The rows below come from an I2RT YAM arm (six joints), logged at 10 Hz.
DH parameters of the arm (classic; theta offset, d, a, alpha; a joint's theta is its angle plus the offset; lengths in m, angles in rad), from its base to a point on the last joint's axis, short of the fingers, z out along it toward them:
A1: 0 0.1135 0.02 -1.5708
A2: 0 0 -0.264 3.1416
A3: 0.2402 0 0.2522 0
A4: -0.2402 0 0.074 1.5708
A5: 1.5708 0 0 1.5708
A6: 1.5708 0.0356 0 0
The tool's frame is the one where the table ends.
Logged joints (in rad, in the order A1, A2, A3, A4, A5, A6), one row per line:
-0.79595, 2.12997, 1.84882, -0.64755, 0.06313, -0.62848
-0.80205, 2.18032, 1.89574, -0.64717, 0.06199, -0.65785
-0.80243, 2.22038, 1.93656, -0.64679, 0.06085, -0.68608
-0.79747, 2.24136, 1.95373, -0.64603, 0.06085, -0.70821
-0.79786, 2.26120, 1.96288, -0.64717, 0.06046, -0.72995
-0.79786, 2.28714, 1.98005, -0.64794, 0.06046, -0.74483
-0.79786, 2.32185, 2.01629, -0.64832, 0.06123, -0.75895
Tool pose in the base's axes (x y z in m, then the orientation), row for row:
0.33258, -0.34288, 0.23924, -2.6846, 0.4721, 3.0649
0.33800, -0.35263, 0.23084, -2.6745, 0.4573, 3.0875
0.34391, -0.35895, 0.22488, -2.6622, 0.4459, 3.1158
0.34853, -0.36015, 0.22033, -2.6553, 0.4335, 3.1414
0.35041, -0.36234, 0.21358, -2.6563, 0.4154, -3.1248
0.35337, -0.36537, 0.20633, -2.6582, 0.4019, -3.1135
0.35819, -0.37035, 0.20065, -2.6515, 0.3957, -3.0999
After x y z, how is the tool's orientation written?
As angles about the fixed x, y, z axes (roll, pitch, yaw), in radians.
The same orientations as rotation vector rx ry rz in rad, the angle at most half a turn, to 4 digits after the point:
0.2469, 2.6127, -0.6331
0.2165, 2.6236, -0.6416
0.1797, 2.6295, -0.6508
0.1443, 2.6373, -0.6543
0.1161, 2.6532, -0.6517
0.0963, 2.6653, -0.6490
0.0780, 2.6674, -0.6552

